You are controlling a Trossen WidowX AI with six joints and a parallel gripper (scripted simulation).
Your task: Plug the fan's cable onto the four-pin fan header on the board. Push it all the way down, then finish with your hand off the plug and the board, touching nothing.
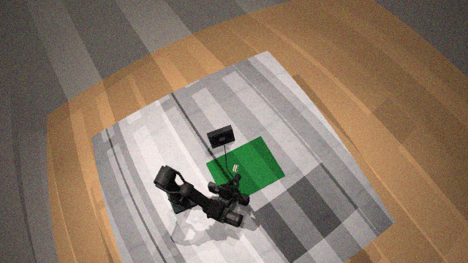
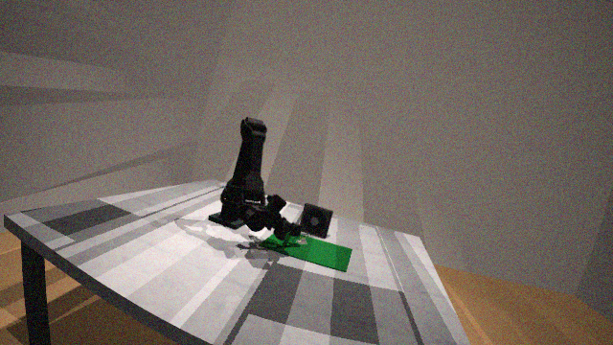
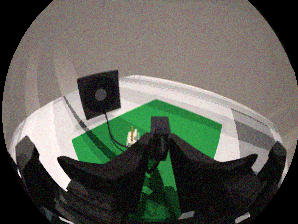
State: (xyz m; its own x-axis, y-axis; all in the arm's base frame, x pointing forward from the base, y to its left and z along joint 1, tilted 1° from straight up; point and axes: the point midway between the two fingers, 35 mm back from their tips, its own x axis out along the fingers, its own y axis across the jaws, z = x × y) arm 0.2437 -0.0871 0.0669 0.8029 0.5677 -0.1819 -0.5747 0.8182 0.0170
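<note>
Now: gripper tip 6 cm short of the green board, 4 cm to the right of it and 9 cm above it. The rest, counted from my gripper tip: dark plug: 1 cm below; then black fan: 5 cm ahead, 22 cm to the left, 2 cm below.
</note>
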